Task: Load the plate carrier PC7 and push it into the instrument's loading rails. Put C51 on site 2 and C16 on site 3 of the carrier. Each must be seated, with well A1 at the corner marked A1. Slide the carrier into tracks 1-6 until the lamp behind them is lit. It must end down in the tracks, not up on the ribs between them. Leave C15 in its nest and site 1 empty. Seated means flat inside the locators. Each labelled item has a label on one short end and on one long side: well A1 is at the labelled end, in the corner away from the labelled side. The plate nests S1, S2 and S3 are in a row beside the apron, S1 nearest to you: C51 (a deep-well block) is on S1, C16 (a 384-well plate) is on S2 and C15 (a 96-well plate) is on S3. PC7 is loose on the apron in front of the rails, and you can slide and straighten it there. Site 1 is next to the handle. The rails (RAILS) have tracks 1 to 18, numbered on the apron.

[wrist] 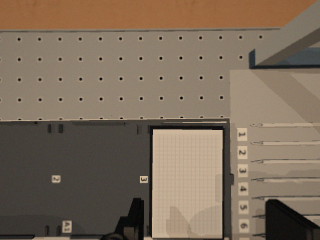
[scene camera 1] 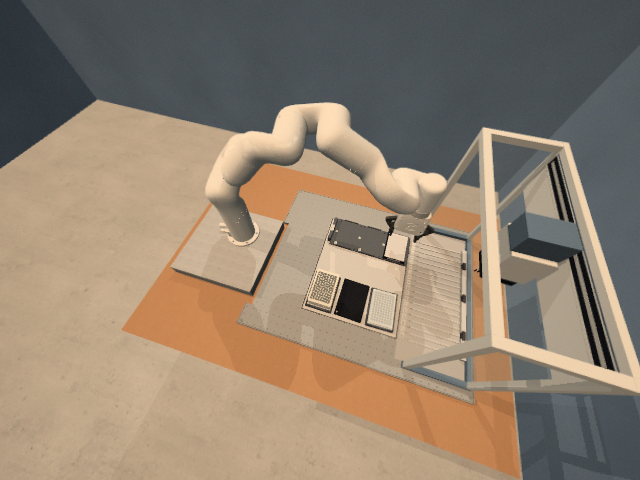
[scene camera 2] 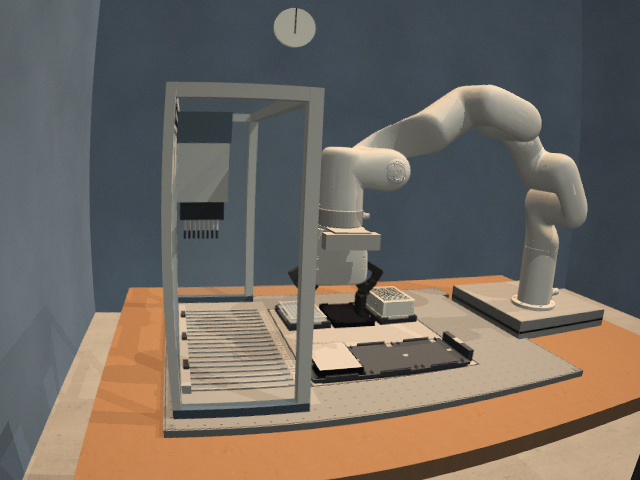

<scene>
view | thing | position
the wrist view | my gripper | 204, 219
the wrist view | dark carrier PC7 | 66, 173
</scene>
